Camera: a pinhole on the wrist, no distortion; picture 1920 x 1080 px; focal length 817.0 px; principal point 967.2 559.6 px. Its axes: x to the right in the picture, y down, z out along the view. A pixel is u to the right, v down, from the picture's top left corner.
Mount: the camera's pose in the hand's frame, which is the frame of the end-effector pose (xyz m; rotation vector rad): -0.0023 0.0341 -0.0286 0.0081 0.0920 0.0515
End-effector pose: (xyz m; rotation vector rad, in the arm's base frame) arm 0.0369 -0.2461 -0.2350 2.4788 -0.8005 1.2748
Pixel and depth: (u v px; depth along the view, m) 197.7 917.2 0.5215
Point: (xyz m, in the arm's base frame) 0.0535 -0.5130 -0.9271
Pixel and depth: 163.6 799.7 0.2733
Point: 0.0454 -0.3571 -0.5977
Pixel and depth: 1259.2 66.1 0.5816
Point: 0.6986 -0.3256 -0.3132
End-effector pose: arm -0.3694 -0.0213 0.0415 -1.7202 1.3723 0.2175
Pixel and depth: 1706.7 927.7 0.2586
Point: -0.3363 -0.0399 -0.3187
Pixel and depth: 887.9 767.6 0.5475
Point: -0.3198 0.3670 -0.3436
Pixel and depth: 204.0 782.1 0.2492
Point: -0.4330 0.3029 -0.0128
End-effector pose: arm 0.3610 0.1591 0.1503 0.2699 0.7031 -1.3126
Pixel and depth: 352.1 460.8 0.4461
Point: 0.4397 0.1305 0.6784
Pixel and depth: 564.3 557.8 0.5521
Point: 0.5300 0.0336 0.7012
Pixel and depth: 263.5 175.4 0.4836
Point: 0.2797 0.1137 0.7885
